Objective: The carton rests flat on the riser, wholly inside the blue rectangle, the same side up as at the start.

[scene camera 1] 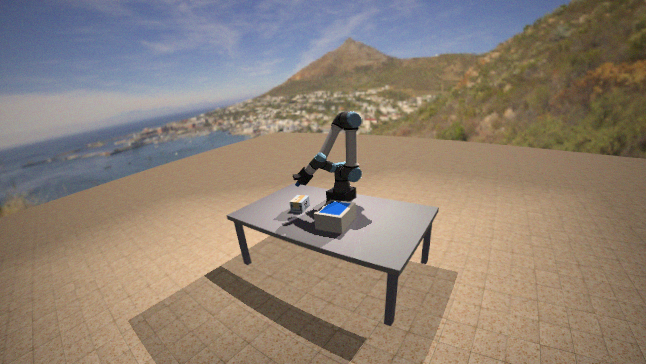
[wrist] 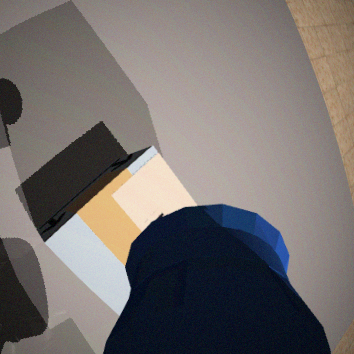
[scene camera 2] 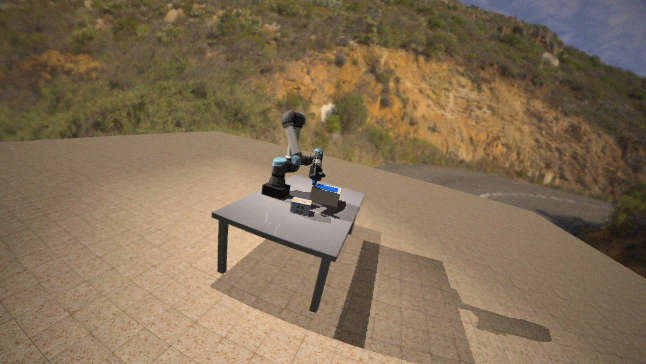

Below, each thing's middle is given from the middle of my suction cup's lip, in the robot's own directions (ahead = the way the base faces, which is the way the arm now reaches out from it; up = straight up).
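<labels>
Carton (wrist: 91,232): my suction cup 190 mm above it, 50 mm past it, 60 mm to the left of it. Riser (scene camera 1: 335,216): 180 mm below my suction cup, 350 mm to the left, 10 mm behind.
</labels>
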